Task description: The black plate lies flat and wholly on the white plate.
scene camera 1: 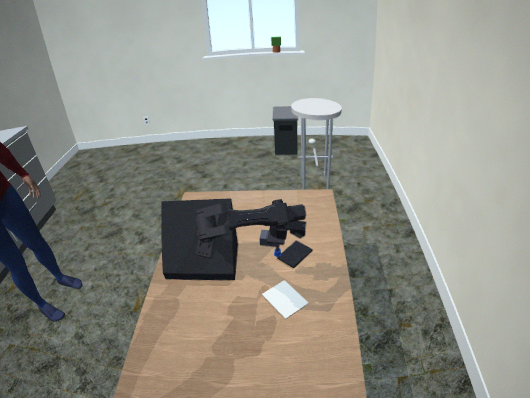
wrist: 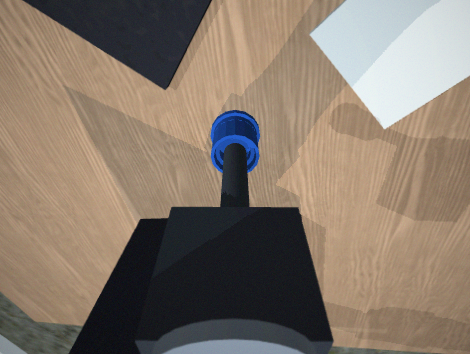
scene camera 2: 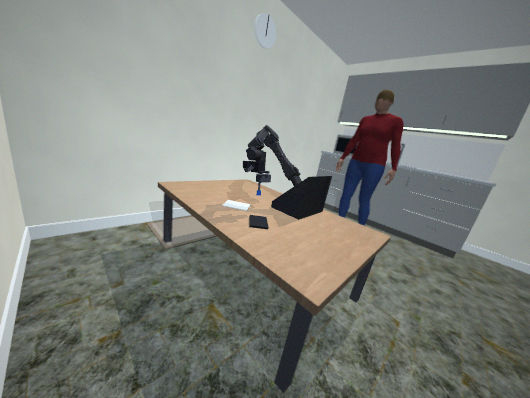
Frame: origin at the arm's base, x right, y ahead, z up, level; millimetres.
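Seen in the pictures: hand, tool point: (scene camera 1: 277,254) (wrist: 235,133) (scene camera 2: 258,195); arm's base, link origin: (scene camera 2: 299,187).
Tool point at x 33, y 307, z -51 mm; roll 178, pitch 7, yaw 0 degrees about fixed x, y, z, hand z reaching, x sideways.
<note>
Offsets run from my tool point to a thing's top centre. Level surfaces: height alone.
The black plate @(dx -115, dy +61, dz -108 mm) (scene camera 1: 296,254) (scene camera 2: 258,222) (wrist: 135,35) lies flat on the wooden table, apart from the white plate. The white plate @(dx +145, dy +50, dz -113 mm) (scene camera 1: 285,299) (scene camera 2: 236,205) (wrist: 400,55) lies flat on the table, partly in shadow. My gripper, a blue suction cup (scene camera 1: 277,253) (scene camera 2: 258,192) (wrist: 235,135), points down above the table with nothing on it. In the wrist view it is below the near corner of the black plate and to the left of the white plate's near corner. The cup's exact height above the table is hard to tell.
A black block (scene camera 1: 175,240) (scene camera 2: 307,197) stands at the arm's base on the table @(dz -118 mm) (scene camera 1: 240,360) (scene camera 2: 340,250). A person (scene camera 1: 15,225) (scene camera 2: 375,140) stands on the floor beyond the base side. A round stool (scene camera 1: 316,108) stands past the table's far end.
</note>
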